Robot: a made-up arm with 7 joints. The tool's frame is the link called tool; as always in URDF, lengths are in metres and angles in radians.
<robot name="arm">
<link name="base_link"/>
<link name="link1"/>
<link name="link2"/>
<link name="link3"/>
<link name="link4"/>
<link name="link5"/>
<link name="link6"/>
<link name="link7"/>
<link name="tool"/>
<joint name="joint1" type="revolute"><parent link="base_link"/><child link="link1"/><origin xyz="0.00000 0.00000 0.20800"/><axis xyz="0 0 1"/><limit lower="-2.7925" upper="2.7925" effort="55" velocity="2.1"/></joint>
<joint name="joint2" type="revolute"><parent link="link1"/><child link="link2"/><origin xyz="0.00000 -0.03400 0.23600"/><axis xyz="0 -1 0"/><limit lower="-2.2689" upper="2.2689" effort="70" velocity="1.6"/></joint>
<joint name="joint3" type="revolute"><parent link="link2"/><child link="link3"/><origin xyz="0.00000 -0.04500 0.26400"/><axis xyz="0 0 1"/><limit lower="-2.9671" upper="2.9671" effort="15" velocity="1.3"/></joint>
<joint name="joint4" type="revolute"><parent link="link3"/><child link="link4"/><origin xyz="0.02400 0.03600 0.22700"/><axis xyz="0 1 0"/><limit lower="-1.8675" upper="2.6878" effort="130" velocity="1.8"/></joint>
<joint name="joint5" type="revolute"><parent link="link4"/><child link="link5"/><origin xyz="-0.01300 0.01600 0.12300"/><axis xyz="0 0 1"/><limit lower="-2.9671" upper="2.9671" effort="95" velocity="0.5"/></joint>
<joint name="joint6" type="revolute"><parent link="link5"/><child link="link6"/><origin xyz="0.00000 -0.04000 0.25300"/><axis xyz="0 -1 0"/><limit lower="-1.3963" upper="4.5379" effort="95" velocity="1.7"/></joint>
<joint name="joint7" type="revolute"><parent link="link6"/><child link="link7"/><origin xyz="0.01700 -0.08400 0.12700"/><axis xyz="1 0 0"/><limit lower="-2.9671" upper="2.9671" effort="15" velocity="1.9"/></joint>
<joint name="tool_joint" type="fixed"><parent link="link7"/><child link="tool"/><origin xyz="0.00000 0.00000 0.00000" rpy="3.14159 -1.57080 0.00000"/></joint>
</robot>
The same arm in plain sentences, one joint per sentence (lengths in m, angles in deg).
The arm has seven revolute joints in a row. What follows holds with every joint at zero, and every direction is one of the base frame's. The first joint is mounted 0.208 m along +z from the base frame's origin and rotates about +z, from -160 to 160 deg. The second joint is mounted 0.034 m along -y and 0.236 m along +z from the first joint and rotates about -y, from -130 to 130 deg. The third joint is mounted 0.045 m along -y and 0.264 m along +z from the second joint and rotates about +z, from -170 to 170 deg. The fourth joint is mounted 0.024 m along +x and 0.036 m along +y and 0.227 m along +z from the third joint and rotates about +y, from -107 to 154 deg. The fifth joint is mounted 0.013 m along -x and 0.016 m along +y and 0.123 m along +z from the fourth joint and rotates about +z, from -170 to 170 deg. The sixth joint is mounted 0.04 m along -y and 0.253 m along +z from the fifth joint and rotates about -y, from -80 to 260 deg. The seventh joint is mounted 0.017 m along +x and 0.084 m along -y and 0.127 m along +z from the sixth joint and rotates about +x, from -170 to 170 deg. The tool frame, which is the frame that the pose is given for, is mounted at the same point as the seventh joint; its axes are the base frame's turned by roll 180, pitch -90 and yaw 0 deg (as in URDF: about the fixed x, then y, then z).
